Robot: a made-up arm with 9 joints.
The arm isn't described. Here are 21 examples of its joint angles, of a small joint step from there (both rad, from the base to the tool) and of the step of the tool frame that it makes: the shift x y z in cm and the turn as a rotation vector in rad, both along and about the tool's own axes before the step.
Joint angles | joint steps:
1: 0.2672 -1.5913 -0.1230 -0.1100 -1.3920 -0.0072 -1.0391 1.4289 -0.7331 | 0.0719 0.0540 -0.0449 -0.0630 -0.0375 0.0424 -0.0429 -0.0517 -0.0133
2: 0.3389 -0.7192 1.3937 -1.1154 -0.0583 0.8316 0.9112 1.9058 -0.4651 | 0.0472 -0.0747 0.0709 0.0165 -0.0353 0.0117 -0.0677 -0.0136 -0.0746
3: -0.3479 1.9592 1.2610 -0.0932 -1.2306 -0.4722 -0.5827 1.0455 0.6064 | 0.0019 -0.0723 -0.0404 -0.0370 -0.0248 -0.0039 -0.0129 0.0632 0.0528
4: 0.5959 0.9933 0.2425 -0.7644 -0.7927 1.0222 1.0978 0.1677 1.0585 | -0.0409 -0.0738 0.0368 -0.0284 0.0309 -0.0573 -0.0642 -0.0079 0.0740
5: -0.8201 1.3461 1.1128 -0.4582 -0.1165 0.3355 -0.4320 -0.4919 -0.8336 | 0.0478 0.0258 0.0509 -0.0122 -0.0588 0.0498 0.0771 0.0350 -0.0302
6: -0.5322 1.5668 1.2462 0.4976 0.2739 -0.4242 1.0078 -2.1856 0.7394 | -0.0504 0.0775 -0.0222 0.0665 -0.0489 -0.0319 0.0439 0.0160 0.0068
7: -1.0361 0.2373 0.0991 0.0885 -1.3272 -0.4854 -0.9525 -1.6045 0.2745 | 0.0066 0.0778 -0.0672 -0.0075 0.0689 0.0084 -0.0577 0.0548 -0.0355
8: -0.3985 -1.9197 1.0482 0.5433 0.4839 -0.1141 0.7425 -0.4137 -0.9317 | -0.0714 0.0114 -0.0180 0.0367 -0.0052 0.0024 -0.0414 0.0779 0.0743
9: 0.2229 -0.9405 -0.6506 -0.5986 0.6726 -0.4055 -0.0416 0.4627 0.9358 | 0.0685 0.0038 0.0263 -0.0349 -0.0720 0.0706 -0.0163 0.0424 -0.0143
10: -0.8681 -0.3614 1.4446 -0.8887 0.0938 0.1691 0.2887 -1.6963 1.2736 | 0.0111 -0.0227 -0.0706 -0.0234 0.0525 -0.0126 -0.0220 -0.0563 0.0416
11: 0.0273 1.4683 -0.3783 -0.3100 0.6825 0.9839 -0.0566 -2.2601 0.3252 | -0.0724 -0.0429 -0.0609 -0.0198 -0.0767 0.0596 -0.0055 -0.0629 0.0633
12: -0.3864 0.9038 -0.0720 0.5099 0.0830 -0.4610 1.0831 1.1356 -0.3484 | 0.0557 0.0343 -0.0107 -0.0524 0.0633 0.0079 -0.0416 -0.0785 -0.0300
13: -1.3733 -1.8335 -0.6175 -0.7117 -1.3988 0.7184 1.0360 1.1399 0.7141 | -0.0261 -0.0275 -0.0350 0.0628 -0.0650 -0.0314 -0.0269 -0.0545 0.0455
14: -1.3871 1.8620 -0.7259 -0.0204 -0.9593 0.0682 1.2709 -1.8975 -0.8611 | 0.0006 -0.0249 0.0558 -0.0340 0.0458 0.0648 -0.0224 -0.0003 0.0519
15: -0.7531 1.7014 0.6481 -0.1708 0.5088 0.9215 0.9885 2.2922 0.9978 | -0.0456 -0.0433 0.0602 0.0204 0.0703 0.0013 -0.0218 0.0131 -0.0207
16: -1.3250 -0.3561 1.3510 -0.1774 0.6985 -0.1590 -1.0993 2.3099 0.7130 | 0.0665 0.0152 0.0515 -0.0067 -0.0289 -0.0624 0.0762 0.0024 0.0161
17: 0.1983 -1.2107 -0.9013 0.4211 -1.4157 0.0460 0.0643 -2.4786 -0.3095 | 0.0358 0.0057 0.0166 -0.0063 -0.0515 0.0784 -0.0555 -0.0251 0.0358
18: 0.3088 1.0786 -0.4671 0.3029 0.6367 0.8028 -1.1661 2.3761 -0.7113 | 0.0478 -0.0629 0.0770 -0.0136 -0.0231 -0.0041 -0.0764 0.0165 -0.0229
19: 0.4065 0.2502 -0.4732 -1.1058 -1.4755 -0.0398 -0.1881 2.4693 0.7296 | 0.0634 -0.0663 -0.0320 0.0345 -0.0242 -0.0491 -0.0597 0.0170 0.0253
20: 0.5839 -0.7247 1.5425 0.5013 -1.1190 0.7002 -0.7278 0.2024 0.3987 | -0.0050 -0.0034 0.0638 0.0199 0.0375 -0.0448 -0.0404 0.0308 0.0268
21: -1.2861 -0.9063 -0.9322 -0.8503 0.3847 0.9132 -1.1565 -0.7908 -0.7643 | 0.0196 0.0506 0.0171 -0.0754 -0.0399 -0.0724 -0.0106 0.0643 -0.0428
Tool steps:
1: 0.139 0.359 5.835 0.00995 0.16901 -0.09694
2: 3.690 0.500 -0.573 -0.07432 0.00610 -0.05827
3: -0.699 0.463 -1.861 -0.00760 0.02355 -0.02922
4: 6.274 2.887 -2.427 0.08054 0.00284 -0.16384
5: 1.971 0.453 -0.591 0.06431 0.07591 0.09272
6: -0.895 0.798 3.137 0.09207 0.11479 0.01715
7: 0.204 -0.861 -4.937 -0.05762 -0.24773 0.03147
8: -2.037 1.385 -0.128 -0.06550 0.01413 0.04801
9: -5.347 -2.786 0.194 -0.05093 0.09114 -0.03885
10: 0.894 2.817 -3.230 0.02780 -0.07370 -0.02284
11: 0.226 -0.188 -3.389 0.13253 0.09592 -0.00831
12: -0.015 -3.312 4.112 0.12026 0.09823 -0.03192
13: 3.485 2.896 -2.615 0.09362 -0.06632 0.01391
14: -0.543 1.623 2.517 -0.11017 0.02989 0.00142
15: -2.423 -3.766 4.143 -0.06973 0.12368 0.06701
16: 0.096 -1.053 -0.889 0.02302 -0.06319 -0.00836
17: 0.252 -1.779 -1.535 0.01492 0.00677 0.00564
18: 2.176 -2.003 1.615 0.12833 0.04429 0.00679
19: -2.550 -2.099 0.428 -0.00905 0.05091 0.12652
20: 1.184 0.192 -0.819 -0.03960 -0.00009 -0.07841
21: 2.337 -3.418 0.483 -0.11916 -0.00947 -0.04127
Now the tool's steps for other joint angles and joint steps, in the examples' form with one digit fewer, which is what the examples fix.
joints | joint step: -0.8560 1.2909 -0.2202 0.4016 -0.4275 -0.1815 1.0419 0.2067 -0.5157 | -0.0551 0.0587 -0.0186 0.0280 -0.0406 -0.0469 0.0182 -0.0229 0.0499
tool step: 0.37 0.92 -1.59 0.0471 0.0052 -0.0349
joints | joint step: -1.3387 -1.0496 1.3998 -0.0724 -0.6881 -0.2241 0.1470 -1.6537 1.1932 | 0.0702 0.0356 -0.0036 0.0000 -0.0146 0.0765 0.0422 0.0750 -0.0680
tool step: 1.75 3.86 1.78 0.0663 -0.0434 -0.1695
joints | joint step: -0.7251 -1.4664 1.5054 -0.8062 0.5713 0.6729 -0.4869 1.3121 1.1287 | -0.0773 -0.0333 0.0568 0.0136 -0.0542 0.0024 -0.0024 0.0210 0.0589
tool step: -0.92 2.70 0.96 0.0645 -0.0101 0.1525
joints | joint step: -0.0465 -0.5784 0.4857 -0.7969 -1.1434 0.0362 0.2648 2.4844 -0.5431 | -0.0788 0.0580 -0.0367 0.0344 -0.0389 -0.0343 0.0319 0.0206 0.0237
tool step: -1.04 0.82 -1.48 0.0242 -0.0436 -0.0484
